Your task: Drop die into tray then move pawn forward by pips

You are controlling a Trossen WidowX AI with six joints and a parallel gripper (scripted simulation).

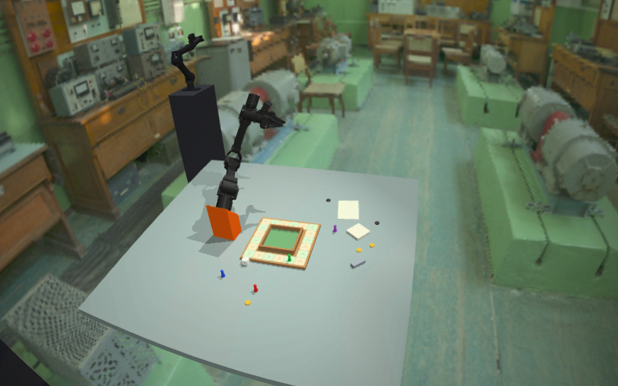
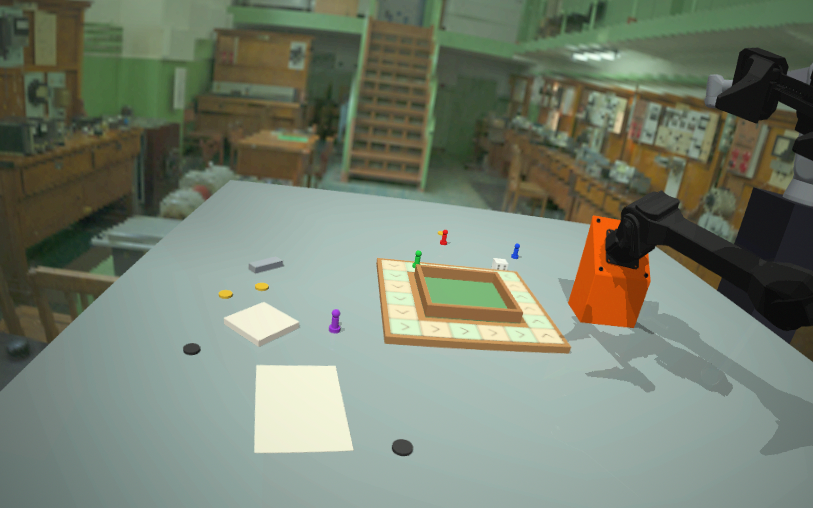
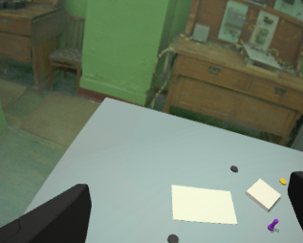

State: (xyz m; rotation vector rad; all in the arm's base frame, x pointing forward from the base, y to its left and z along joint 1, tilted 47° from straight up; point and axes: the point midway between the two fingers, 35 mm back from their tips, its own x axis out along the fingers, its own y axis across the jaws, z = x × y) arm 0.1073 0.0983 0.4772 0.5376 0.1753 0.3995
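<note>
My gripper tip is 60 mm short of the white die, 570 mm to the left of it and 370 mm above it. Round my gripper tip: card stack 440 mm ahead, 220 mm to the right, 380 mm below; then flat sheet 340 mm ahead, 70 mm to the right, 380 mm below; then purple pawn 340 mm ahead, 240 mm to the right, 370 mm below.
</note>
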